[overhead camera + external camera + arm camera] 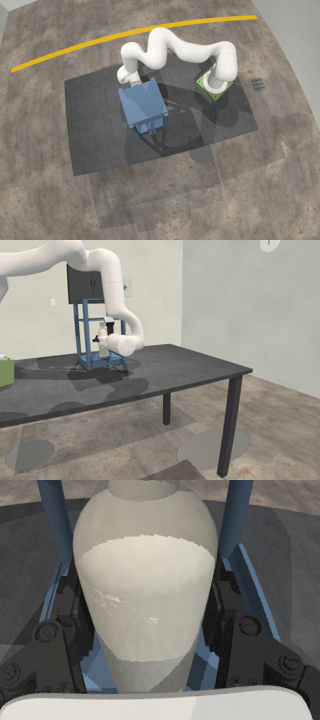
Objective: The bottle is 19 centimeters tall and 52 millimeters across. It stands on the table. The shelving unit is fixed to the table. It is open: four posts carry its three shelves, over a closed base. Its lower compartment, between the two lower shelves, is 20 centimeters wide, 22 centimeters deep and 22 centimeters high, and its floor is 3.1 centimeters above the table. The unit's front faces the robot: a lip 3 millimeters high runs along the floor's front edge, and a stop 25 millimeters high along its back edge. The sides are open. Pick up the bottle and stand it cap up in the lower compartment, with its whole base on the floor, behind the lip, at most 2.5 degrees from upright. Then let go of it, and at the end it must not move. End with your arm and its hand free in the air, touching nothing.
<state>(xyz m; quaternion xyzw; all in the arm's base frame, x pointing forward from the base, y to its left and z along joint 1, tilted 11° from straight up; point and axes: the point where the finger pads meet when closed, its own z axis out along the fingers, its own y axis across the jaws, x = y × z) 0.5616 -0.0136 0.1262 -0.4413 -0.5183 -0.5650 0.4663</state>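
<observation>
My hand is 2 cm below the white bottle. Also, from my hand: shelving unit: 6 cm to the left, 3 cm above.
</observation>
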